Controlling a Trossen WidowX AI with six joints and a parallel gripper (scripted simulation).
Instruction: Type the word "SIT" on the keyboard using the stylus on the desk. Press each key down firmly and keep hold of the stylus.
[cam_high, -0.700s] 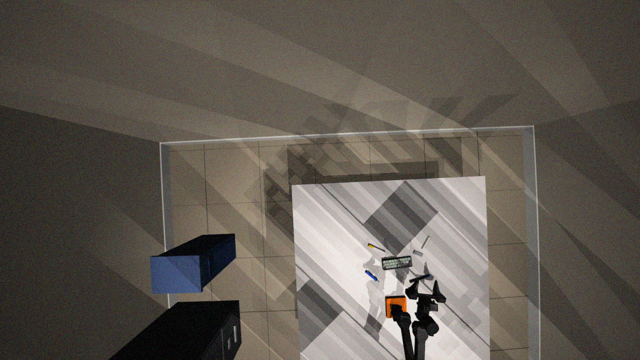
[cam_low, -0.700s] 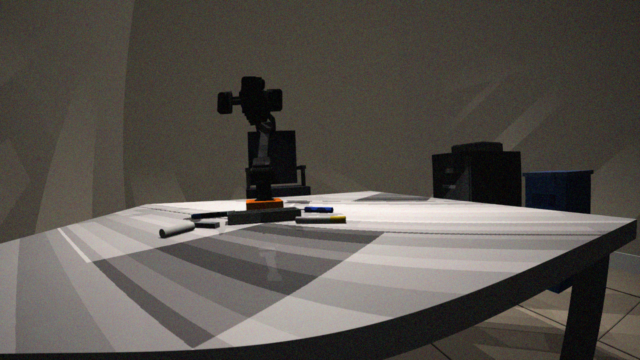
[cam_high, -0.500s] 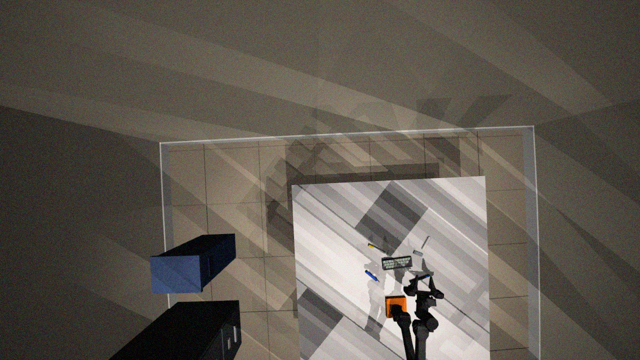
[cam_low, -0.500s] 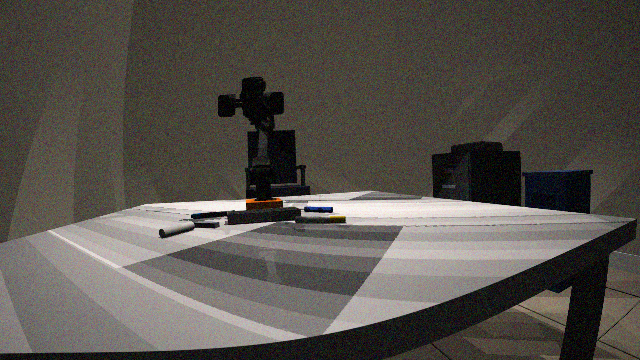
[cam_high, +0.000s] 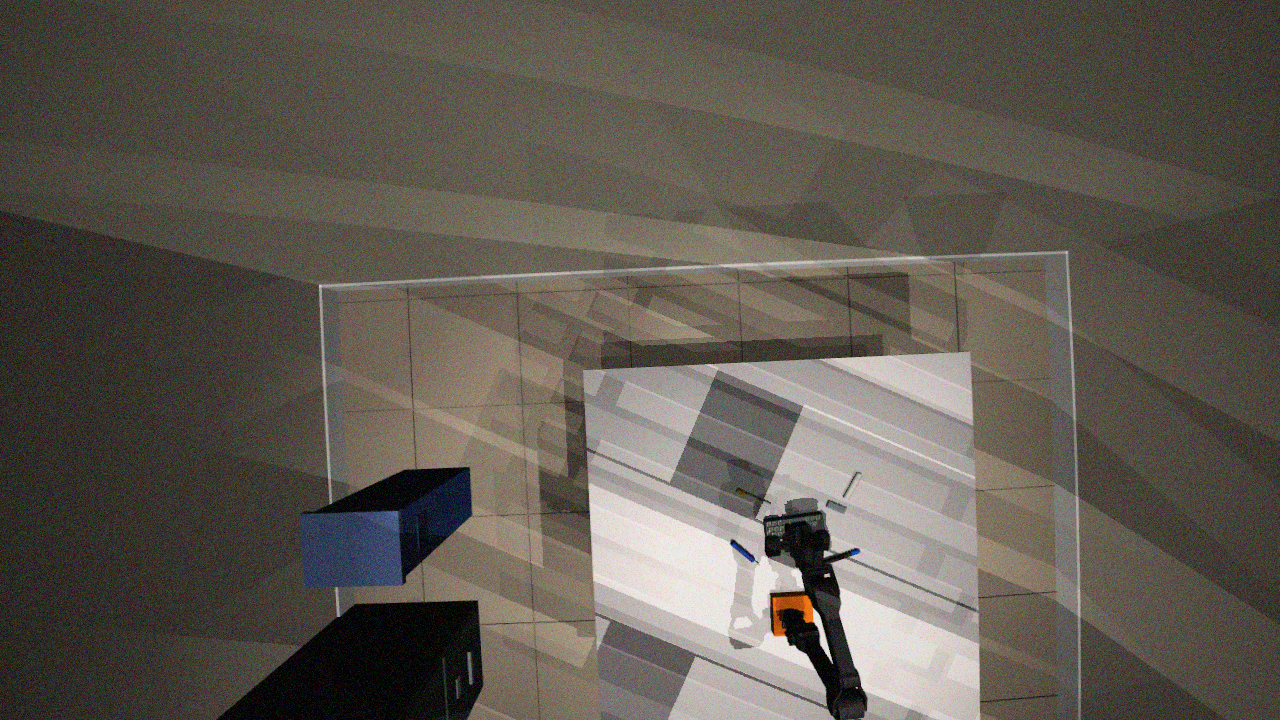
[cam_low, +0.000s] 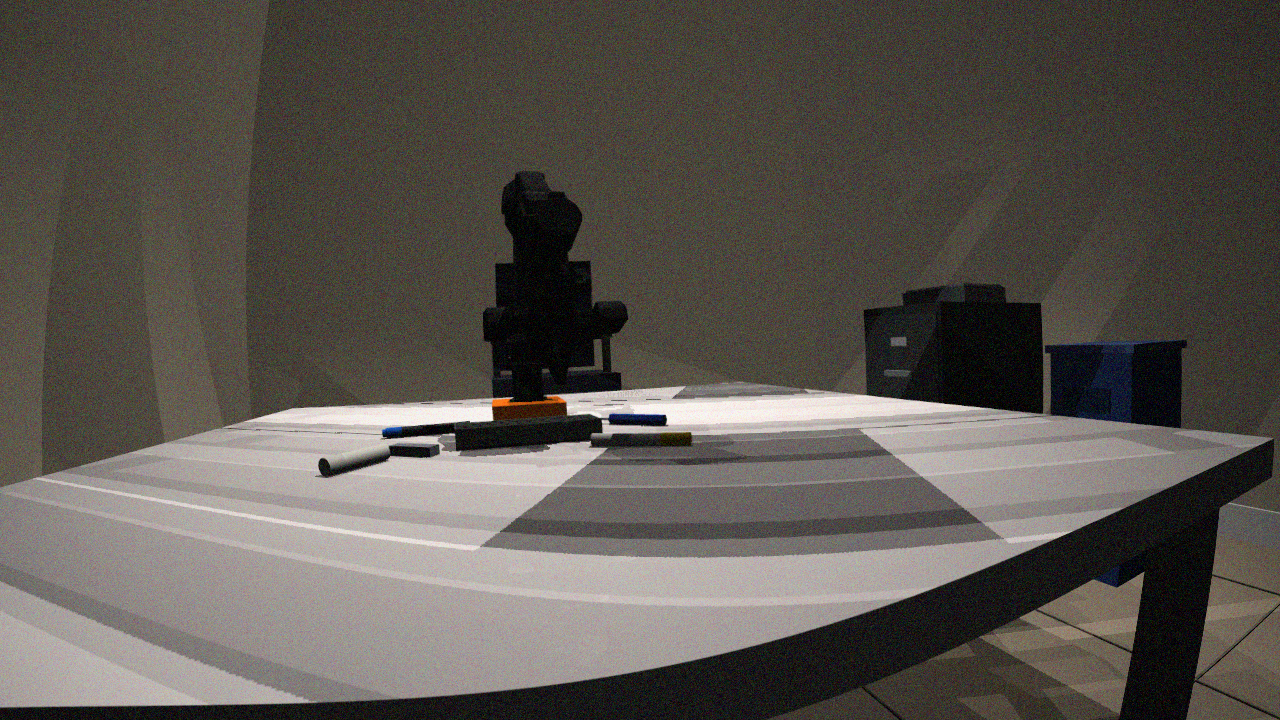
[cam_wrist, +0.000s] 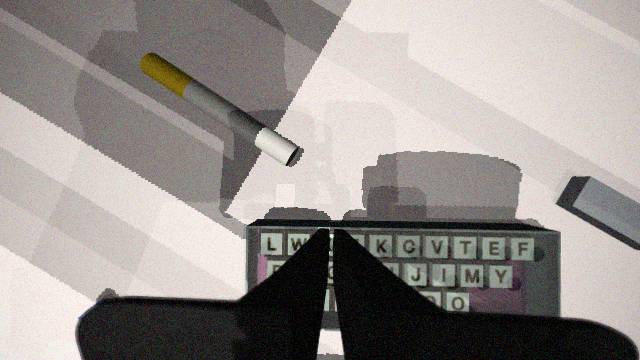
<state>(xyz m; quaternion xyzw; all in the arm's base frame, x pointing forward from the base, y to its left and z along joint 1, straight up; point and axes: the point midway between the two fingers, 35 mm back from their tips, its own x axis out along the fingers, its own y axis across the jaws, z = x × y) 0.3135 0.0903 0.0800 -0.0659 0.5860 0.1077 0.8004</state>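
The blue stylus lies 15 cm behind my gripper tip, 7 cm to the left of it and 7 cm below it. Round my gripper tip: grey block 6 cm ahead, 18 cm to the right, 7 cm below; yellow-tipped marker 5 cm ahead, 11 cm to the left, 7 cm below; white stylus tip 17 cm behind, 4 cm to the left, 7 cm below.
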